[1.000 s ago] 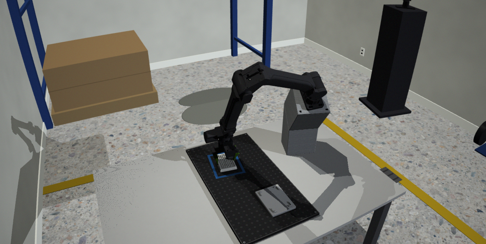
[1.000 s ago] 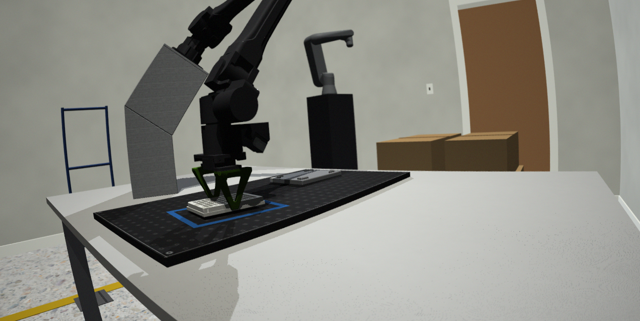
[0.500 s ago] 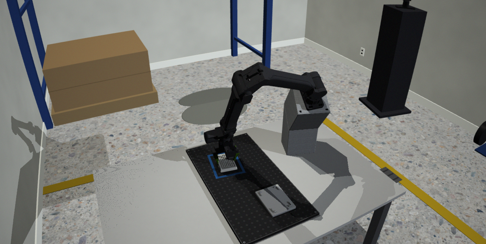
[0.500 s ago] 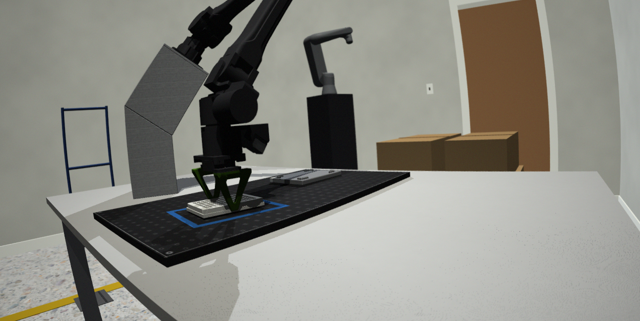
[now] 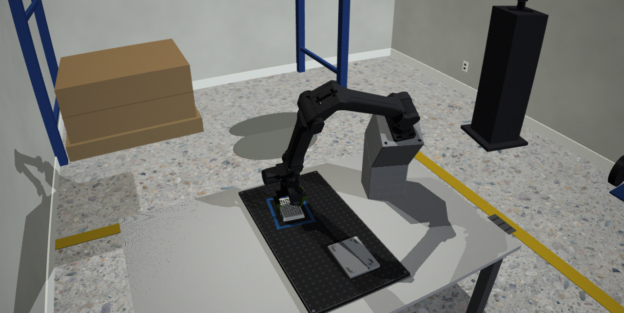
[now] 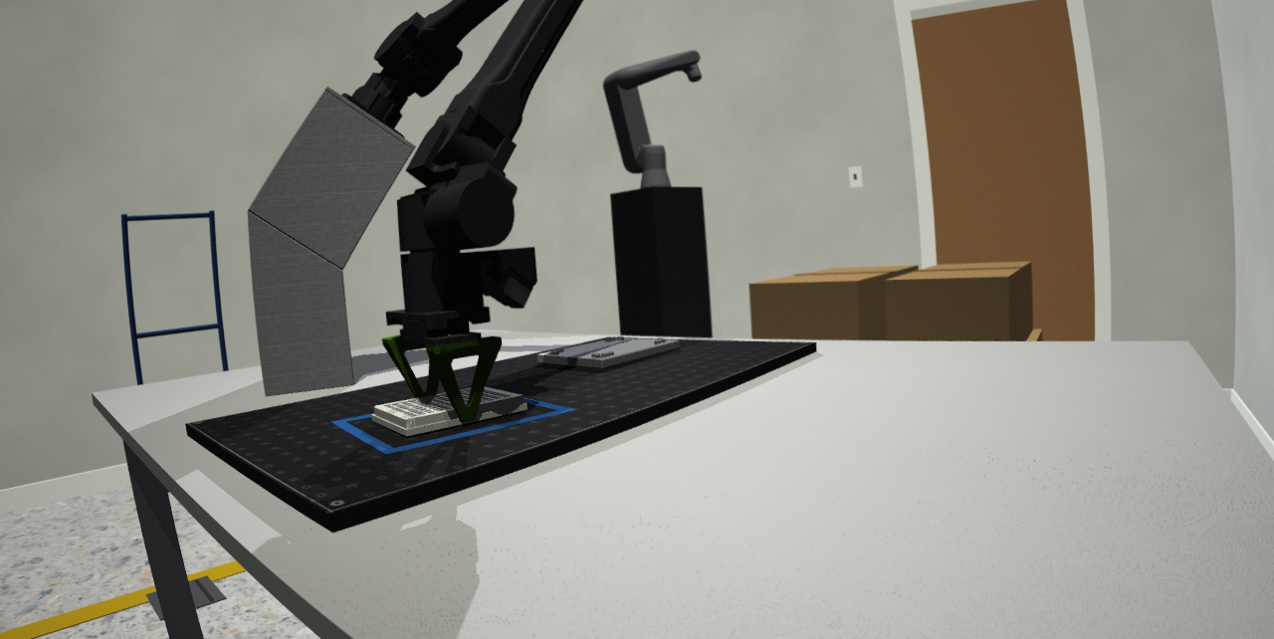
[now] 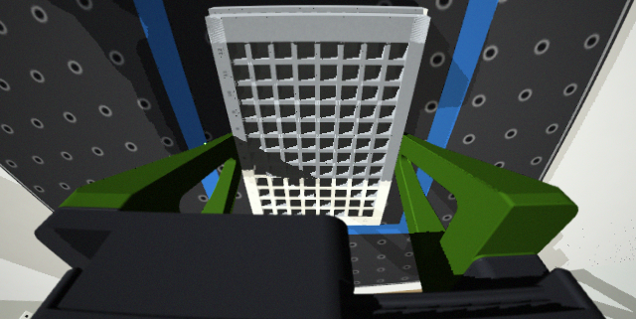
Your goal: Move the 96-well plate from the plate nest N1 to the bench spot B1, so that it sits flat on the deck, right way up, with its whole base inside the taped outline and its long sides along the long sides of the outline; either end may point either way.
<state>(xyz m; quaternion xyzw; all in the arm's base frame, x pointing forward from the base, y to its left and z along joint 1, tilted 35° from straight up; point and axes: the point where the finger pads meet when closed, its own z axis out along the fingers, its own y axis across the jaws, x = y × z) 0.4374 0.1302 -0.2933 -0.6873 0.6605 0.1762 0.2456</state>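
The white 96-well plate is right at my hand. Round my hand: grey plate nest N1 (32 cm to the left, 16 cm behind, 1 cm below).
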